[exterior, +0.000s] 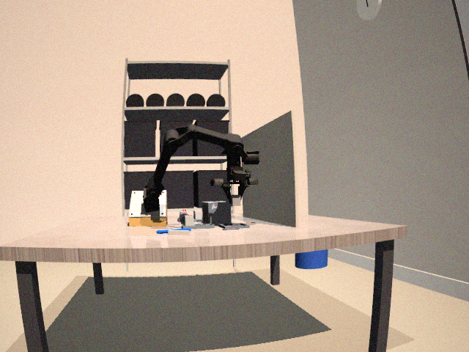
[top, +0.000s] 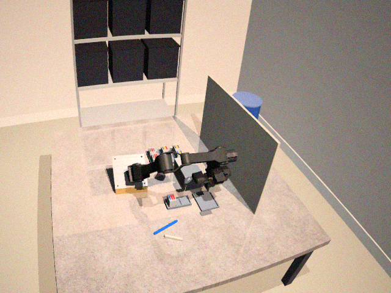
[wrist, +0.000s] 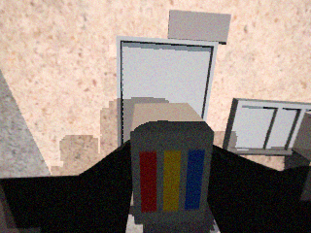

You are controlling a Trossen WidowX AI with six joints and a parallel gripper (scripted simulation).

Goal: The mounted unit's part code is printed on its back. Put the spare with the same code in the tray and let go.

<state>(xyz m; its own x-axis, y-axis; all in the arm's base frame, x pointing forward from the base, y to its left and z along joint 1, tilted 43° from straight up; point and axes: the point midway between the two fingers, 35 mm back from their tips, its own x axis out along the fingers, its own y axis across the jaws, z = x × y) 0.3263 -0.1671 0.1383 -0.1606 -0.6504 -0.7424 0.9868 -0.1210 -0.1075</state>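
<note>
The flat grey tray is 9 cm below my gripper tip and 1 cm behind it. The rest, counted from my gripper tip: tall dark panel (20 cm ahead, 17 cm to the left, 13 cm above); grey mounted unit (19 cm to the left, 4 cm below, 3 cm behind); low grey holder (15 cm behind, 9 cm below, 3 cm to the left).
</note>
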